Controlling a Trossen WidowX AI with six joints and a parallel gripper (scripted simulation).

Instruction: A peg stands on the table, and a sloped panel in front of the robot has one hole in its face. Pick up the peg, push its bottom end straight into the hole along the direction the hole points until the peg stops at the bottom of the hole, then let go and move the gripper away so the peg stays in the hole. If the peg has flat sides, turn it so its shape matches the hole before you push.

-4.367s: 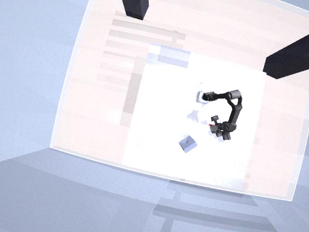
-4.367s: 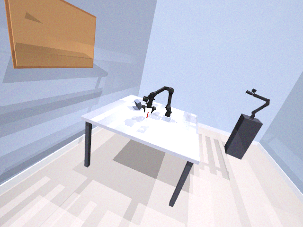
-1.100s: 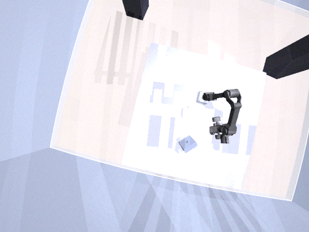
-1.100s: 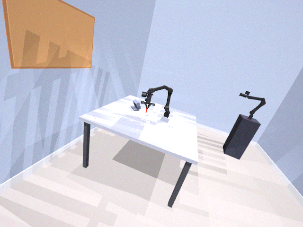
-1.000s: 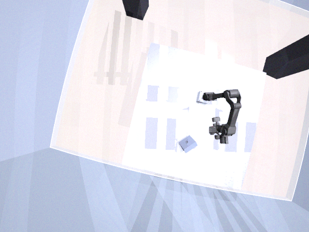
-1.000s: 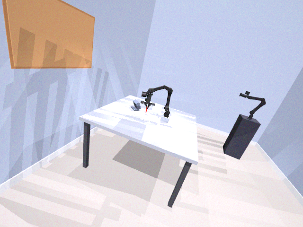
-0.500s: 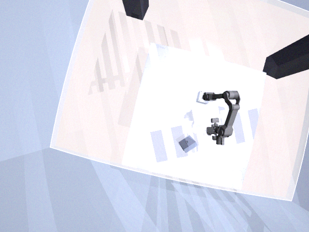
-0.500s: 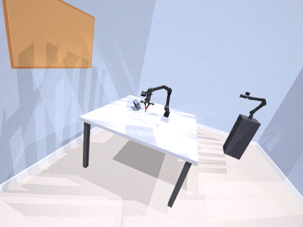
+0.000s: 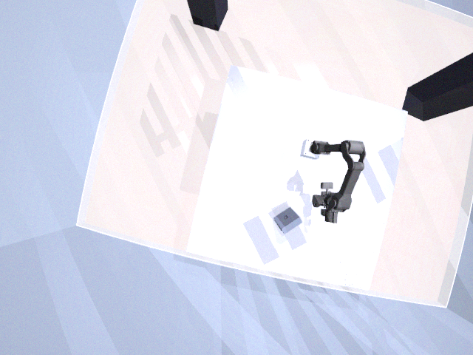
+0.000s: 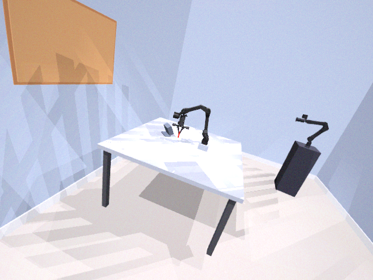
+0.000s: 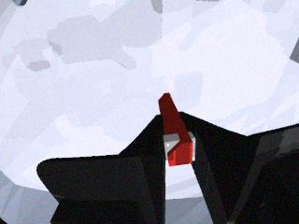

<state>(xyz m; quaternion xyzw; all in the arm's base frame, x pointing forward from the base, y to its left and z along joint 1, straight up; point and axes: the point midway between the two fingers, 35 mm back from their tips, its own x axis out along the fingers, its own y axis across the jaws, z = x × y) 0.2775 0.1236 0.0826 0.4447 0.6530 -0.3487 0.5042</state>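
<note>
The grey sloped panel is 210 mm ahead of my gripper tip, 140 mm to the right of it and 40 mm below it. Also, from my gripper tip: red peg 20 mm above.
</note>
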